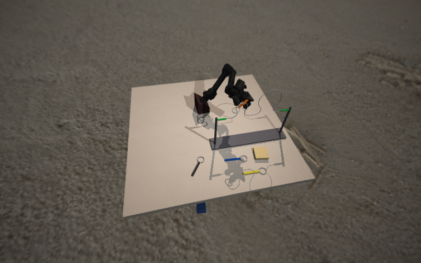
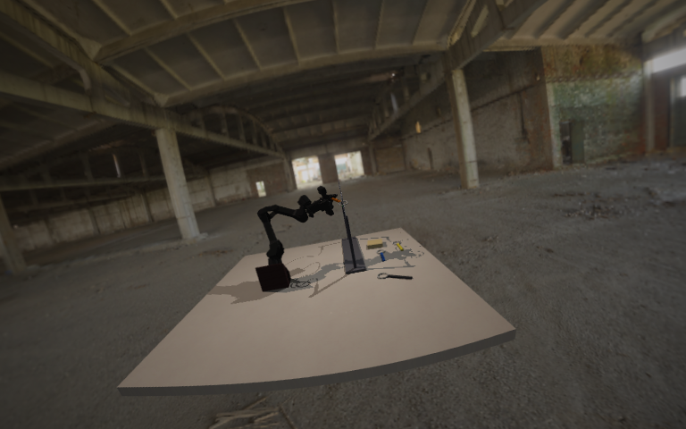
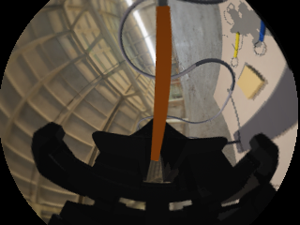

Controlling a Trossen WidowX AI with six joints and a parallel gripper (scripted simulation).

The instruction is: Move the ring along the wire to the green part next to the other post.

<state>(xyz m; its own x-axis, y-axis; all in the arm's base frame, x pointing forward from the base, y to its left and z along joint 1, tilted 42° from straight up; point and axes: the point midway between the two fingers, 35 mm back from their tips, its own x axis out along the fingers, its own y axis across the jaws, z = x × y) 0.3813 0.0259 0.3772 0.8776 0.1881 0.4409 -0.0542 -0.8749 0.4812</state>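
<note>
The orange-handled ring is 9 cm to the right of my gripper tip and 3 cm below it. Round my gripper tip: tan block 19 cm ahead, 6 cm to the left, 38 cm below; blue-handled ring 20 cm ahead, 12 cm to the right, 39 cm below; yellow-handled ring 33 cm ahead, 2 cm to the right, 39 cm below.
</note>
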